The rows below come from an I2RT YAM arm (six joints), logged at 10 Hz.
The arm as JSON. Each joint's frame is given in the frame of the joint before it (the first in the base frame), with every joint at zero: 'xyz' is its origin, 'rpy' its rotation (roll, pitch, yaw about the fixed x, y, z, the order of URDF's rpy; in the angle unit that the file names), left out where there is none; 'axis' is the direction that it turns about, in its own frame. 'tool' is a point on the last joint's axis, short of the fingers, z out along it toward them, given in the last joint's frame.
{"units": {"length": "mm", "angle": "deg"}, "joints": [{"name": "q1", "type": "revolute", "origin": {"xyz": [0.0, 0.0, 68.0]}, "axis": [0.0, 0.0, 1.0]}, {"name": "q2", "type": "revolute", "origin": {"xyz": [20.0, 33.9, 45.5]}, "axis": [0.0, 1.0, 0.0]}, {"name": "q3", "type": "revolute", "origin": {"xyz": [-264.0, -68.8, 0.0]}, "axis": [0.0, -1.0, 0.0]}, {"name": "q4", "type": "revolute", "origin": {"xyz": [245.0, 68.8, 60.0]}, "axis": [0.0, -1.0, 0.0]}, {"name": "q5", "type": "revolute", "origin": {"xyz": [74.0, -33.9, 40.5]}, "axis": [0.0, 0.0, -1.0]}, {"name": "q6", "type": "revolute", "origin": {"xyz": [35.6, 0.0, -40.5]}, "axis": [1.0, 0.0, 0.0]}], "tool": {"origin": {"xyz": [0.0, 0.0, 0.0], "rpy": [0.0, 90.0, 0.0]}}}
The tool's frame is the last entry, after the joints.
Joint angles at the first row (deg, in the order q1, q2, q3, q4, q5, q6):
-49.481 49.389 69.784 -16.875 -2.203 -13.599
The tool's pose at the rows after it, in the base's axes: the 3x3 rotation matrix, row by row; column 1 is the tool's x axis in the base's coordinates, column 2 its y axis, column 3 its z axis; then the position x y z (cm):
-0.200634 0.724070 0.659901; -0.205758 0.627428 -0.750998; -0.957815 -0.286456 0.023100; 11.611 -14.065 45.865
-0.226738 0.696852 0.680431; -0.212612 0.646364 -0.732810; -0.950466 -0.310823 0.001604; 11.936 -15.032 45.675
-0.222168 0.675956 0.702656; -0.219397 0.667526 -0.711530; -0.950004 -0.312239 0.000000; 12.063 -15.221 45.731
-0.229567 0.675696 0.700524; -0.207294 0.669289 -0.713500; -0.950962 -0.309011 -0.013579; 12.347 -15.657 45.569
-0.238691 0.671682 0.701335; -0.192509 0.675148 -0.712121; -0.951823 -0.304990 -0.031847; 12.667 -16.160 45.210
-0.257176 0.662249 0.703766; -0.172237 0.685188 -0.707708; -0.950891 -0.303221 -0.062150; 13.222 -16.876 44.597
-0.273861 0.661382 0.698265; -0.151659 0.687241 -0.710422; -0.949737 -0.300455 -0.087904; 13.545 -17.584 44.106
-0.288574 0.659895 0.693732; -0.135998 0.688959 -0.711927; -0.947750 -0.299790 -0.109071; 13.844 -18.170 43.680
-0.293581 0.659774 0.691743; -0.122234 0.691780 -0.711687; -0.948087 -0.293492 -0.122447; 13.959 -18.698 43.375
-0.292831 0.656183 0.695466; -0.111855 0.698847 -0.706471; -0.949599 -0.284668 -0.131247; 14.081 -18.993 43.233
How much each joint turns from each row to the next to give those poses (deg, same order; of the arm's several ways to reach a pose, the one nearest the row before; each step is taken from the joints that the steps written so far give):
-1.406 2.986 0.792 -0.001 0.011 -3.001
-1.668 1.847 0.615 -0.001 -3.241 -1.500
-0.444 0.531 0.351 0.089 -2.206 -0.094
-0.088 0.963 0.265 -0.088 0.078 0.089
-0.174 0.971 -0.087 0.001 -0.258 0.087
0.001 1.492 -0.176 -0.089 -0.265 -0.175
-0.439 1.320 -0.003 -0.173 -0.089 -0.088
-0.266 1.142 0.000 -0.089 -0.001 -0.175
-0.614 0.878 0.001 0.087 -0.524 0.174
-0.265 0.617 0.178 -0.088 -0.614 0.351

